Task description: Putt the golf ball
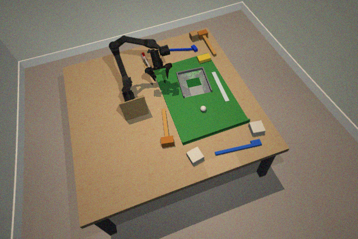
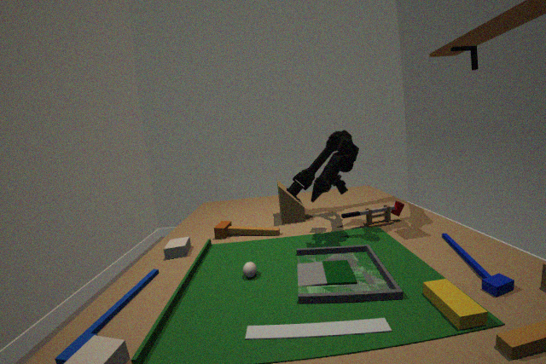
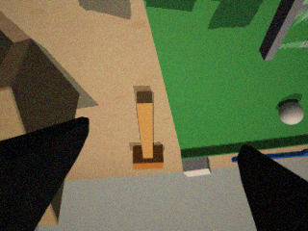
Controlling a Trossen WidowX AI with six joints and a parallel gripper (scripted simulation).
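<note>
My gripper tip is now 50 mm past the wooden stand, 290 mm to the right of it and 120 mm above it. Round my gripper tip: green mat: 230 mm ahead, 80 mm to the right, 150 mm below; grey-walled frame: 240 mm ahead, 40 mm to the left, 150 mm below; white golf ball: 230 mm ahead, 240 mm to the right, 130 mm below.
</note>
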